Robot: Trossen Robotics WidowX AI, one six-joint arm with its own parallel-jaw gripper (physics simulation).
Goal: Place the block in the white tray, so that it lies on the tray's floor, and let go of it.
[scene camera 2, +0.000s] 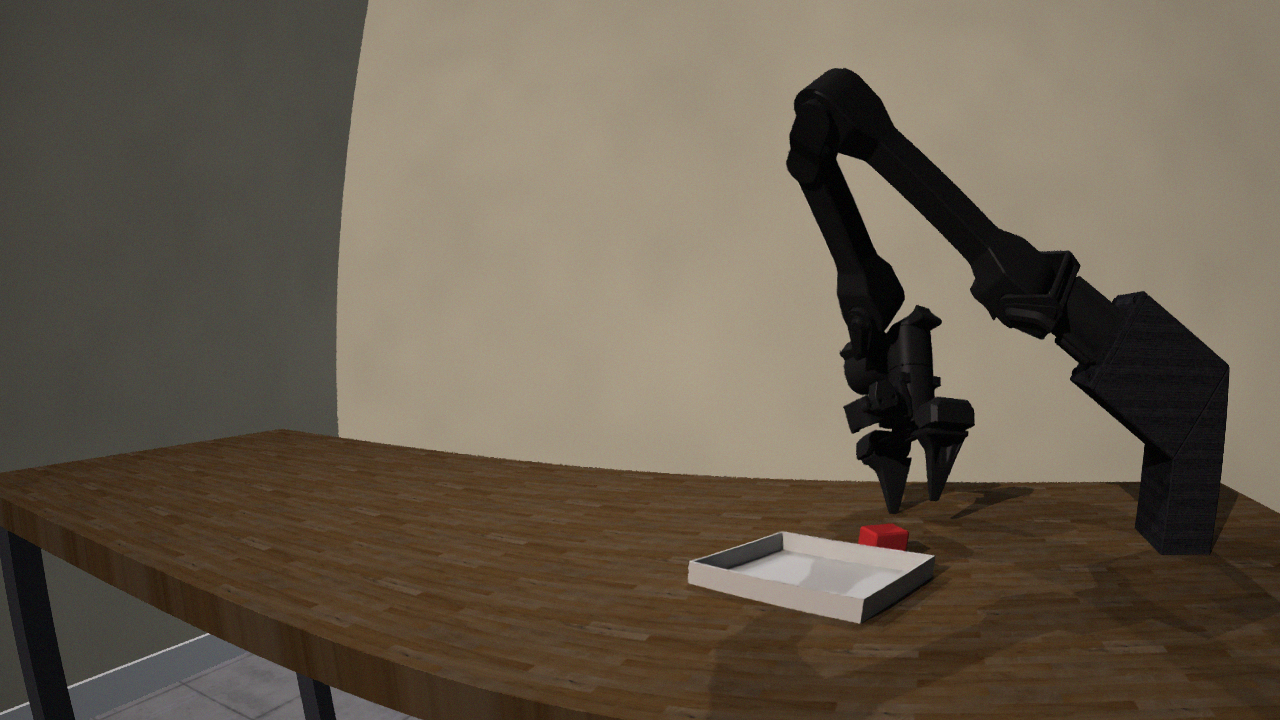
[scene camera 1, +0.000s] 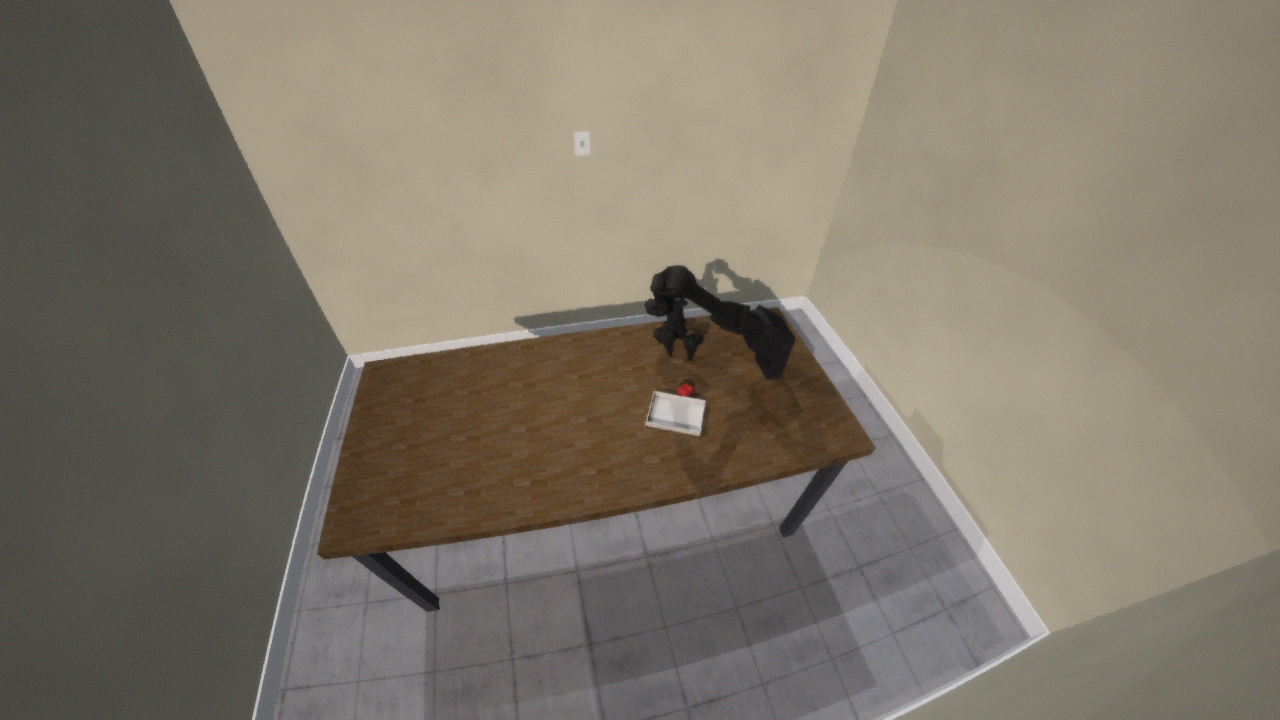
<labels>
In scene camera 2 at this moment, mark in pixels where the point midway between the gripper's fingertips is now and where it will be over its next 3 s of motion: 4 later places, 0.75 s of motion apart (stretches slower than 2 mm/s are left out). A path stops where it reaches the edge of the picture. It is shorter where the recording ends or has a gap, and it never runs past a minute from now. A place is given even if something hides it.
My gripper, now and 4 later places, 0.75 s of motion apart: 913, 507; 911, 510; 887, 521; 882, 526; 888, 525
</labels>
